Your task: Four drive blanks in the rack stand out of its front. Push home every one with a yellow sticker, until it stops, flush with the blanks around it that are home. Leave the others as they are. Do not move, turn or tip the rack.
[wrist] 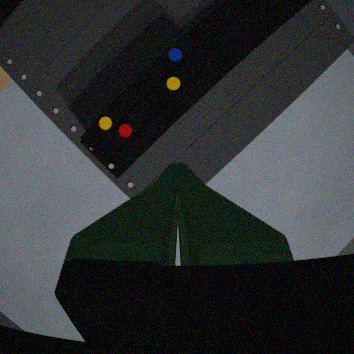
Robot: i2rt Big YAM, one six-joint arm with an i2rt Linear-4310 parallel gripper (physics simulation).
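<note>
The dark rack [215, 150] lies diagonally across the upper part of the wrist view. Its blanks are nearly black, and their edges and how far each stands out are hard to tell. Four round stickers show on them: a yellow sticker [105, 123] at the lower left, a red sticker [125, 130] close beside it, another yellow sticker [173, 83] farther up and right, and a blue sticker [175, 54] above that one. My gripper [177, 174] is shut and empty, with its green fingertips overlapping the view of the rack's lower edge. Whether the tips touch the rack cannot be told.
Small light dots, like screw heads, run along the rack's left edge [56, 110] and show at its upper right corner. A pale surface [45, 200] lies on both sides below the rack. An orange-brown patch [4, 79] shows at the left edge of the view.
</note>
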